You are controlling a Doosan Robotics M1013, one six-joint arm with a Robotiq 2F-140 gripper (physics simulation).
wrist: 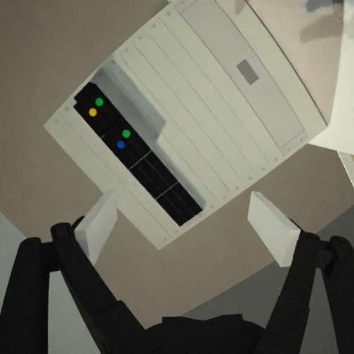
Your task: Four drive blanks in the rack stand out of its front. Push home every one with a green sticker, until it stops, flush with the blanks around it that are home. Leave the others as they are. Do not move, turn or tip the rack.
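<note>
The light-coloured rack shows tilted across the upper and middle wrist view, with a black band of drive blanks along its lower left side. One green sticker sits beside a yellow sticker near the band's upper left end. Another green sticker sits beside a blue sticker nearer the middle. A wide shadow falls beside these stickered blanks; how far each stands out is hard to tell from this angle. My gripper is open and empty, its fingers apart near the rack's lower edge in the view.
A brown surface surrounds much of the rack. A darker grey area shows at the lower right. A white curved object stands at the right edge, close to the rack's right corner.
</note>
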